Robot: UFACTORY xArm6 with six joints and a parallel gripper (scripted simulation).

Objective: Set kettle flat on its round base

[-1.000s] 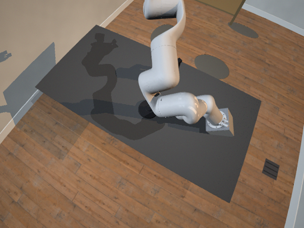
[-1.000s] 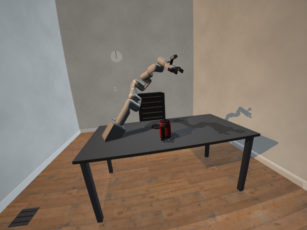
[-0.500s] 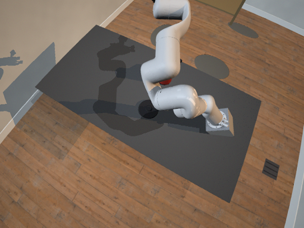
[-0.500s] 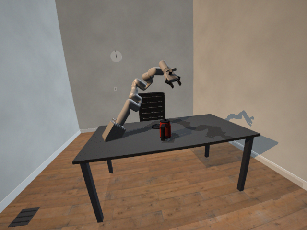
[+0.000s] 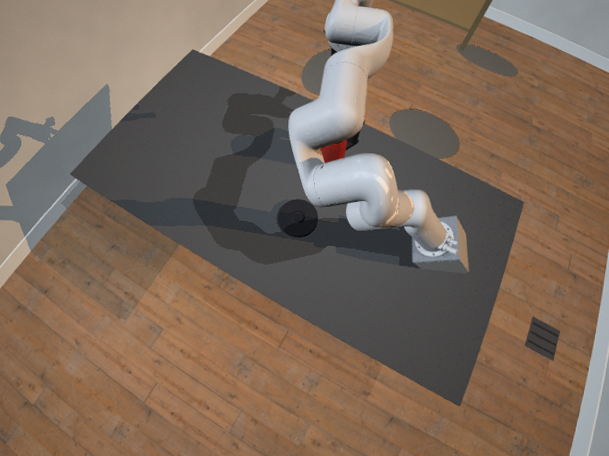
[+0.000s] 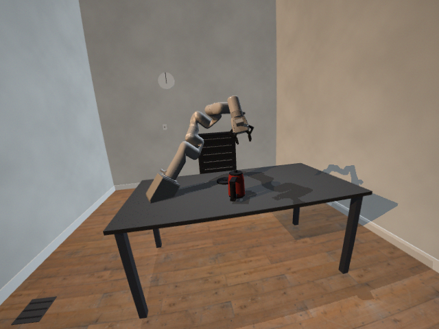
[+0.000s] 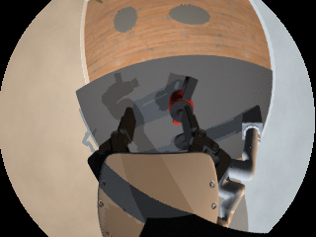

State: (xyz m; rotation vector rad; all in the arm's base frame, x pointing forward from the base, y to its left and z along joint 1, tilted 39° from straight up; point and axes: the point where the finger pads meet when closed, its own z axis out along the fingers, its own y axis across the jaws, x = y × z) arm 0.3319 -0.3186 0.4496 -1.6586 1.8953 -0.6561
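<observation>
The red kettle lies 6 cm behind my hand, 4 cm to the left of it and 31 cm below it. Also, from my hand: round black base (16 cm behind, 36 cm to the left, 39 cm below).
</observation>
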